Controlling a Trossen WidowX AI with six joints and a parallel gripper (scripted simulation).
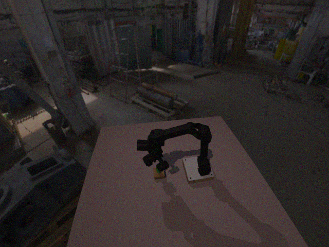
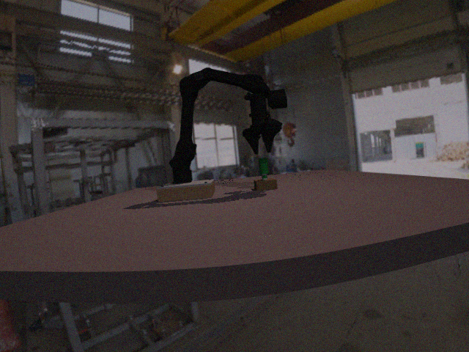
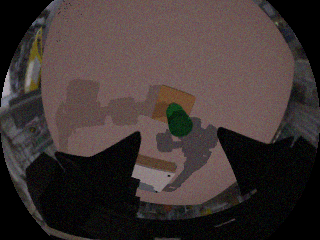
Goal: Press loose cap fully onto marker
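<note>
Right now the green cap is 40 mm below my gripper tip. The rest, counted from my gripper tip: tan holder block: 110 mm below.
</note>
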